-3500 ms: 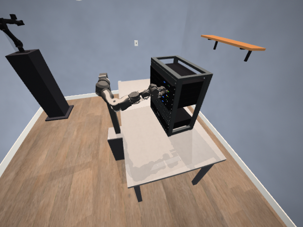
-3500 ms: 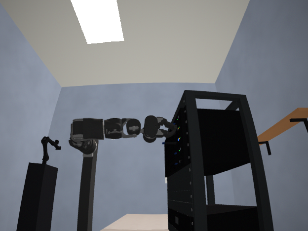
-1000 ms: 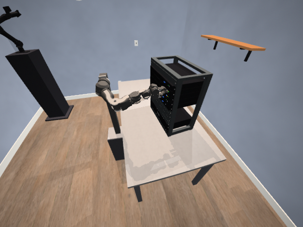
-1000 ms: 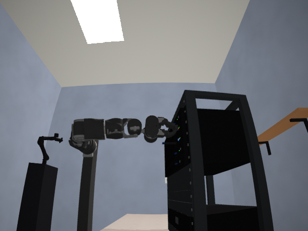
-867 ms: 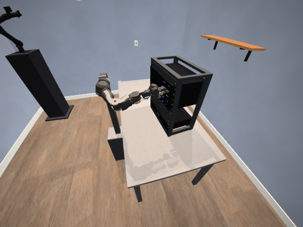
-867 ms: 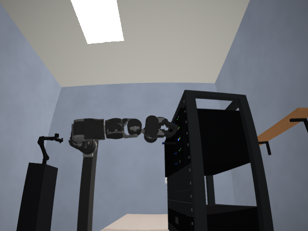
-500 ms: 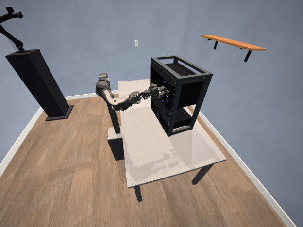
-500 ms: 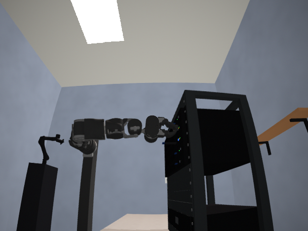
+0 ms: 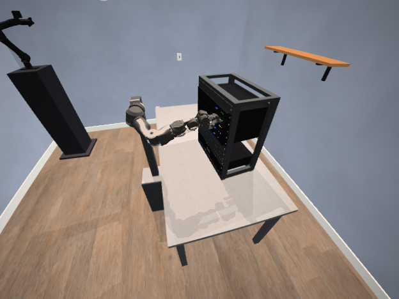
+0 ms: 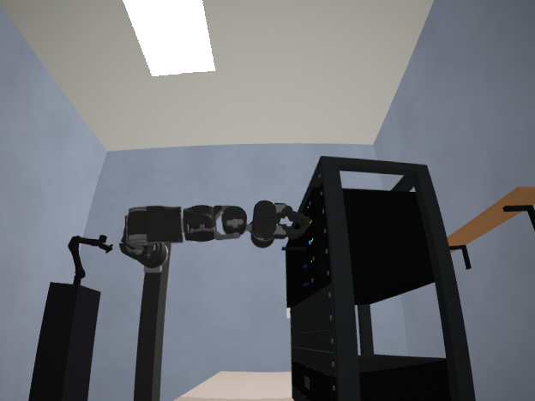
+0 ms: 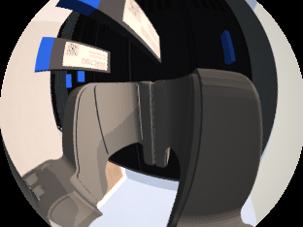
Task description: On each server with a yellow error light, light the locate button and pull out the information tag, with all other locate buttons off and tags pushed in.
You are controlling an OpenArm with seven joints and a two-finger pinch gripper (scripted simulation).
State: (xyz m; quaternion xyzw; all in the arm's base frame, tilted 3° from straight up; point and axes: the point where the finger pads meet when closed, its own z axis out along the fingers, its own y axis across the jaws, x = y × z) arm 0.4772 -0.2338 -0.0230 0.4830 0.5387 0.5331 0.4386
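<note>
My hand is 10 mm short of the locate button. Also, from my hand: information tag (50 mm to the left, 10 mm behind).
</note>
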